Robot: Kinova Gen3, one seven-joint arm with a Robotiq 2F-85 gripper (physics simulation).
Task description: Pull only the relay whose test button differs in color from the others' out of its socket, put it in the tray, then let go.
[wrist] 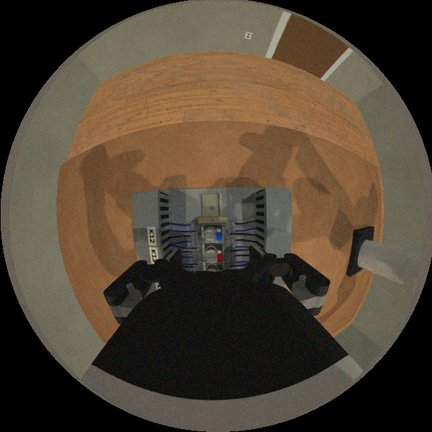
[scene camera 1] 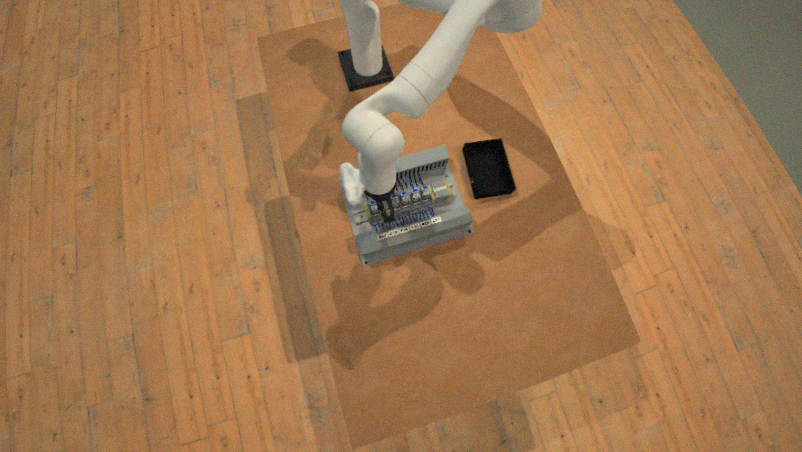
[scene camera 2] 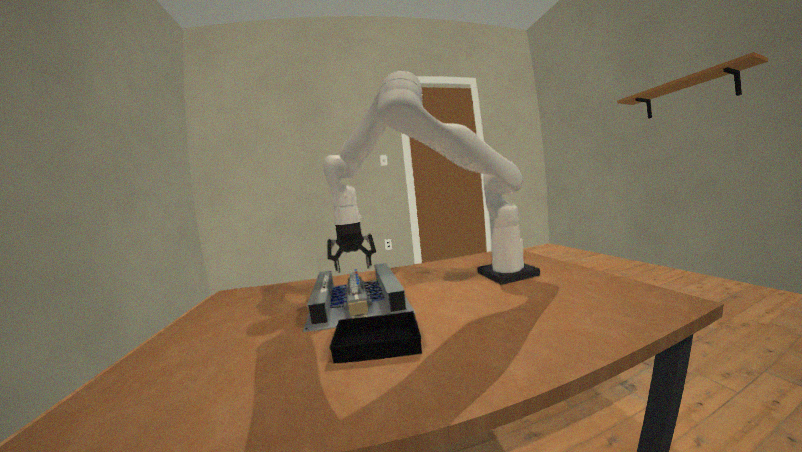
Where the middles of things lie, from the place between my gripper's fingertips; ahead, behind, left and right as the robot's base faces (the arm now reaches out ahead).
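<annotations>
Position of the grey panel (scene camera 1: 366, 228) at present, relative to my hand: 70 mm below it, 60 mm to the left of it, 10 mm ahead of it.
</annotations>
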